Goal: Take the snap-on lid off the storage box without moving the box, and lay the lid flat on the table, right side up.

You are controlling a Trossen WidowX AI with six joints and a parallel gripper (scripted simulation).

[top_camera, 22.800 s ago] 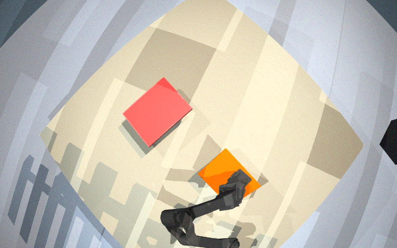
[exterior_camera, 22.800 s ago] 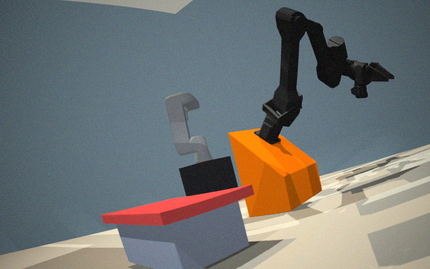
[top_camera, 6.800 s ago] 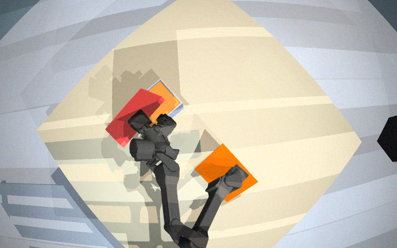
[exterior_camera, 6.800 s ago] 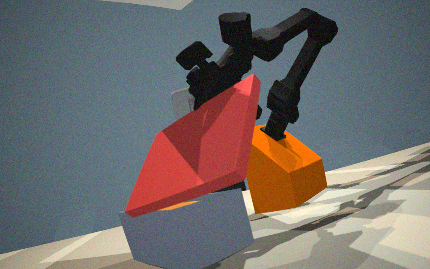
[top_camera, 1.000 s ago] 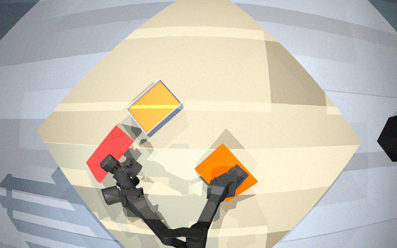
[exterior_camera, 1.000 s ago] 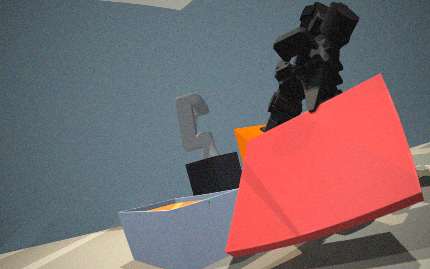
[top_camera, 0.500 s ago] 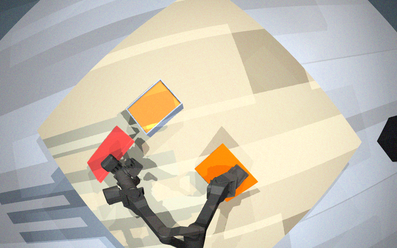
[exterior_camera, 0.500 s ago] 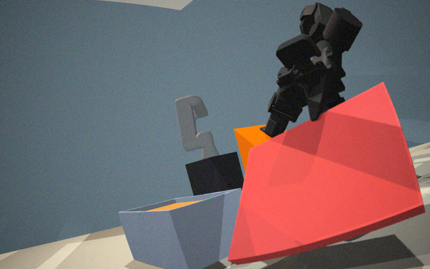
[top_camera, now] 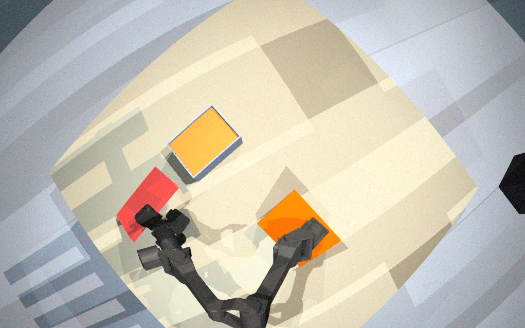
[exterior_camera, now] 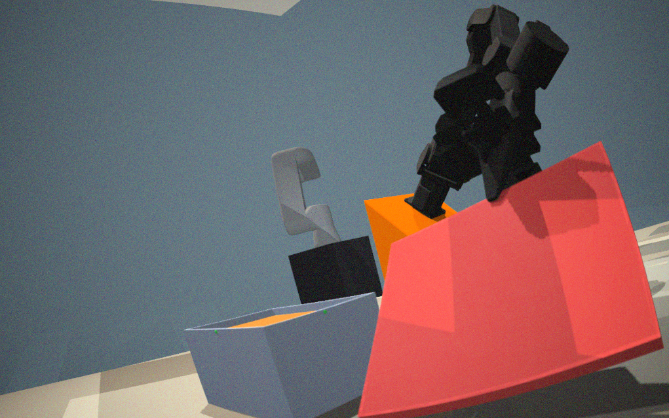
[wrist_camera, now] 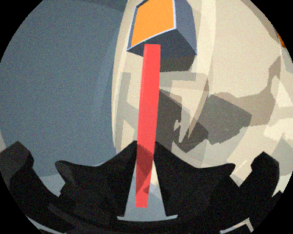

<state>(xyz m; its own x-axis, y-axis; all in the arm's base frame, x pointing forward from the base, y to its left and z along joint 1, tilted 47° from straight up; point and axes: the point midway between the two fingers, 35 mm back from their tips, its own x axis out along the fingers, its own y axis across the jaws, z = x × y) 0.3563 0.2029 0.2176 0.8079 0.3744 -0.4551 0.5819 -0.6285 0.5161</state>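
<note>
Now: gripper tip 60 mm short of the red lid, 10 mm to the right of it and 60 mm above it. The rest, counted from my gripper tip: storage box 50 mm ahead, 270 mm to the right, 100 mm below.
</note>
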